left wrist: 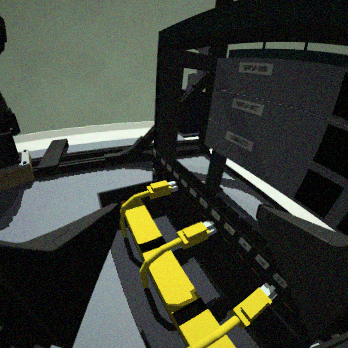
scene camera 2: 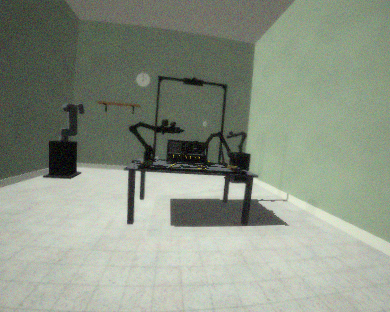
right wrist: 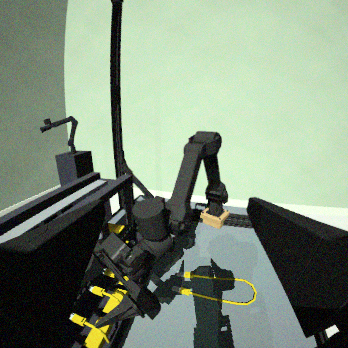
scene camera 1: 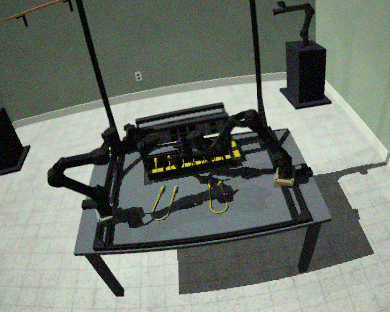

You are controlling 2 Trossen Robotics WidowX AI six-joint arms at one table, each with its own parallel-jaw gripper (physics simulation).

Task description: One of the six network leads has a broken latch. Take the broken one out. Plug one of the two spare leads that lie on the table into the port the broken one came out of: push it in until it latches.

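Frame: origin at the left arm's base, x ahead, y left, z up, level; centimetres.
Seen in the pictures: left gripper, fingertip midpoint: [left wrist: 189, 211] [scene camera 2: 181, 152] [right wrist: 81, 305] [scene camera 1: 169, 153]; right gripper, fingertip midpoint: [scene camera 2: 182, 130] [right wrist: 177, 205] [scene camera 1: 156, 133]; left arm's base at its link origin: [scene camera 2: 232, 165] [right wrist: 214, 211] [scene camera 1: 285, 174]; right arm's base at its link origin: [left wrist: 7, 161] [scene camera 2: 147, 161] [scene camera 1: 105, 212].
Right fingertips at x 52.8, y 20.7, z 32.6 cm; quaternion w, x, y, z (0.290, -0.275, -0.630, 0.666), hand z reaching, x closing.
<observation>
Offsets run from my right fingertips to a thing's middle. "spot": to the spot under its first point.
Yellow network leads @(spot: dz -27.7, dx +13.5, dy -13.6 cm) [left wrist: 161, 188] @(dz -27.5, dx +8.1, dy -17.5 cm) [left wrist: 196, 233] @(dz -27.5, dx +1.8, dy -20.9 cm) [left wrist: 254, 303] [right wrist: 97, 290] stand along the black port row with their clear tips toward it. I cannot tell which latch is broken. One spare lead @(spot: dz -36.4, dx -1.6, dy +16.9 cm) [scene camera 1: 161, 218] lies as a U on the table; the other spare lead [scene camera 1: 218, 212] [right wrist: 255, 292] lies to its right in scene camera 1. My left gripper [scene camera 1: 189, 149] [left wrist: 189, 211] is open above the leads, with none between its fingers. My right gripper [scene camera 1: 159, 143] [scene camera 2: 182, 130] is open and empty, held up near the rack's left end in scene camera 1.
The dark rack @(dz -23.7, dx +1.4, dy -25.7 cm) [scene camera 1: 180, 119] [scene camera 2: 170, 144] stands behind the leads. A labelled panel [left wrist: 280, 95] rises close beside the left gripper. Yellow blocks [left wrist: 142, 222] line the tray below the leads. The left arm's base has a tan block [scene camera 1: 284, 178] [right wrist: 215, 217]. Dark frame posts [scene camera 1: 256, 60] stand behind the table.
</observation>
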